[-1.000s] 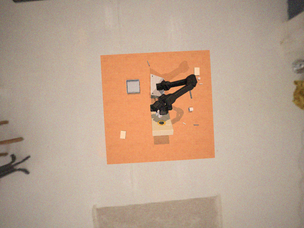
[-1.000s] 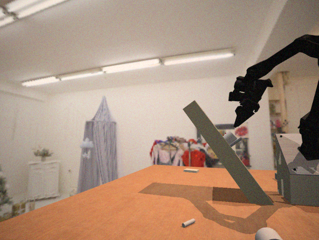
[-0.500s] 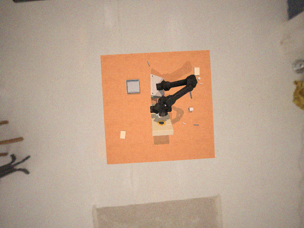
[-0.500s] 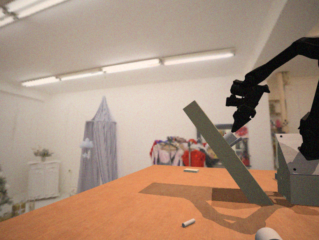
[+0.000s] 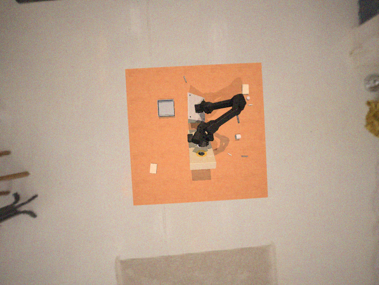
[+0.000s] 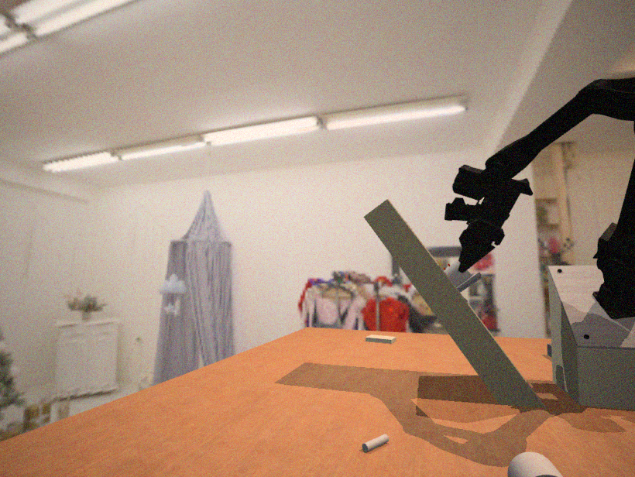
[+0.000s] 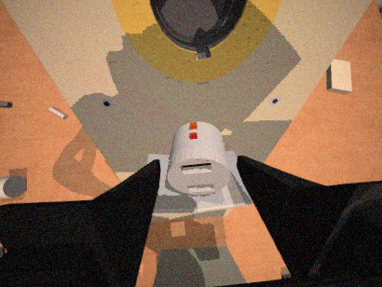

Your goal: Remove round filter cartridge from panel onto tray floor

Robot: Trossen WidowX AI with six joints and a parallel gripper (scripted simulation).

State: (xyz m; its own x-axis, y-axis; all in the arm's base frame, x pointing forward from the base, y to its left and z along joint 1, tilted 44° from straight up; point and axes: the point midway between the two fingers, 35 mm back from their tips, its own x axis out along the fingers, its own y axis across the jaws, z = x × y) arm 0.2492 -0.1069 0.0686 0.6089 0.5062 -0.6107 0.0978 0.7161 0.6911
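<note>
My gripper tip is right at the round filter cartridge. From my gripper tip the other things lie so: blue-rimmed tray 37 cm behind, 24 cm to the right, 22 cm below.
</note>
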